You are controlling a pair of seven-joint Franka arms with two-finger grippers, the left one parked.
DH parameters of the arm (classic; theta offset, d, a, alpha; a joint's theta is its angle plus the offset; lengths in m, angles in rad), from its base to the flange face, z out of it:
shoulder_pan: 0 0.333 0 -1.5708
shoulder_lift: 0 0 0 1.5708
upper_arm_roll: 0 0.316 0.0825 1.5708
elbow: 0 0 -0.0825 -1.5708
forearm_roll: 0 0.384 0 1.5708
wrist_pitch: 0 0 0.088 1.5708
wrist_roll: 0 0.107 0 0
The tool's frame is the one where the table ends.
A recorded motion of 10 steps. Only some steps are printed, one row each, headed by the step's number.
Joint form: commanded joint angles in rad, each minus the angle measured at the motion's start. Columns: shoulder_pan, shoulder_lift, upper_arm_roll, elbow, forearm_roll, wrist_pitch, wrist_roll.
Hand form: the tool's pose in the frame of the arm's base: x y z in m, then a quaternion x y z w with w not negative. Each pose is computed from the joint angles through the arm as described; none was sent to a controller.
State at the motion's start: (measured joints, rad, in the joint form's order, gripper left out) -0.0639 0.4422 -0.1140 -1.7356 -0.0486 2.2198 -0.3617
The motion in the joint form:
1: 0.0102 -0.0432 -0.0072 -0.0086 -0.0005 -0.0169 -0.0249
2: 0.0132 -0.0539 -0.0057 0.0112 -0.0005 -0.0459 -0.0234
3: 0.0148 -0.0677 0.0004 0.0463 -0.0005 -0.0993 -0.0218
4: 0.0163 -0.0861 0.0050 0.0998 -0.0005 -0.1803 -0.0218
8: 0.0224 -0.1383 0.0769 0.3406 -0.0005 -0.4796 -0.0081
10: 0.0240 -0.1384 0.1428 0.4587 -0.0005 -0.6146 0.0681
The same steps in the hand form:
1: 0.6513 -0.1095 0.3538 0.99075 0.12469 0.01774 0.05046
2: 0.6532 -0.1068 0.3672 0.99068 0.12526 0.01869 0.05014
3: 0.6556 -0.1023 0.3876 0.99063 0.12662 0.01695 0.04826
4: 0.6571 -0.0987 0.4174 0.99070 0.12737 0.01285 0.04613
8: 0.6549 -0.0526 0.5396 0.98809 0.14954 0.01360 0.03367
10: 0.6485 -0.0153 0.5839 0.98979 0.14057 0.00908 0.02187

